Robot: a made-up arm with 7 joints.
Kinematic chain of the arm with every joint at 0, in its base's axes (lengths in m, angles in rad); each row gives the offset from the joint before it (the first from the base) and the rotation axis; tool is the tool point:
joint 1: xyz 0 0 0.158 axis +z
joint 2: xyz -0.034 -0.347 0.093 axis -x
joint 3: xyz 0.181 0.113 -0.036 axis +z
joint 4: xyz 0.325 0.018 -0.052 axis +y
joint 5: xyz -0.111 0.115 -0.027 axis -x
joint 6: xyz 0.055 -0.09 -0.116 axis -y
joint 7: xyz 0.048 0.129 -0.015 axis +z
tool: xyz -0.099 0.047 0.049
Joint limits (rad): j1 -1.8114..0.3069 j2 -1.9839..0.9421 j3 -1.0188..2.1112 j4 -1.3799..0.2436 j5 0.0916..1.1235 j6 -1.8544..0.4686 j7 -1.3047..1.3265
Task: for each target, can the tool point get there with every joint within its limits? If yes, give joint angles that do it. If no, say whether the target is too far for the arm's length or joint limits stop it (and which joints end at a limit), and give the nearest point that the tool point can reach.
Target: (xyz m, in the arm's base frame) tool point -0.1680 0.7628 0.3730
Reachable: no: joint limits stop it (at a limit: joint 1, joint 4, joint 6, joint 7) | nearest point -0.0213 0.3985 0.3305 | short by 0.395 m
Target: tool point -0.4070 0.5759 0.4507
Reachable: no: joint limits stop it (at a limit: joint 1, joint 2, joint 3, joint 4, joint 5, joint 7) | nearest point -0.3152 0.4062 0.6233 | short by 0.259 m
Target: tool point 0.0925 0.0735 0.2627
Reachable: yes | joints -1.4291 -0.6026 1.8261 -0.3770 0.9901 -0.6187 -0.0840
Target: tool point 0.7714 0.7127 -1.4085
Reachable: no: too far | nearest point 0.4071 0.0731 -0.3634 | short by 1.278 m
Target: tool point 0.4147 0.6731 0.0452
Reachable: no: joint limits stop it (at a limit: joint 1, joint 4, joint 6, joint 7) | nearest point 0.3528 0.4151 0.0994 | short by 0.271 m
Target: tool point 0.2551 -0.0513 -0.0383
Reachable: yes | joints -0.9400 0.0915 1.1189 -1.0515 0.8091 -0.2367 -0.1440
